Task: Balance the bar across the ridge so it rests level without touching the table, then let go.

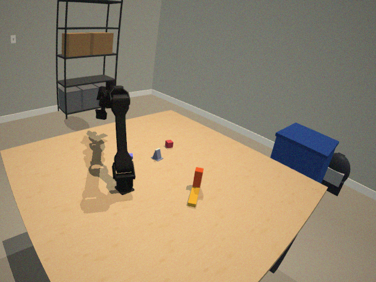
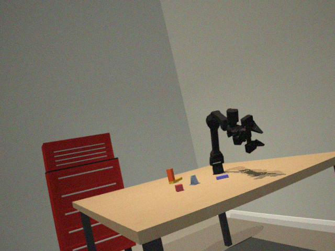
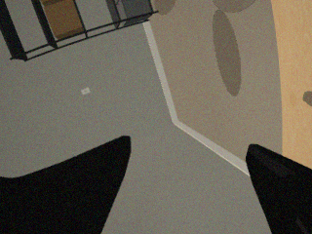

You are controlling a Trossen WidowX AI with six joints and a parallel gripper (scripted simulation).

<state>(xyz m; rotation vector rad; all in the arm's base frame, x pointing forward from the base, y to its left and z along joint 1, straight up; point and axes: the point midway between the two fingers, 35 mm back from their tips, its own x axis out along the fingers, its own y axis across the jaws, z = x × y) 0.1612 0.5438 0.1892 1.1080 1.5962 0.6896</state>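
The red cube is 38 cm to the right of my gripper tip, 26 cm ahead of it and 16 cm below it. Also, from my gripper tip: small blue block: 36 cm to the right, 17 cm below, 1 cm behind.
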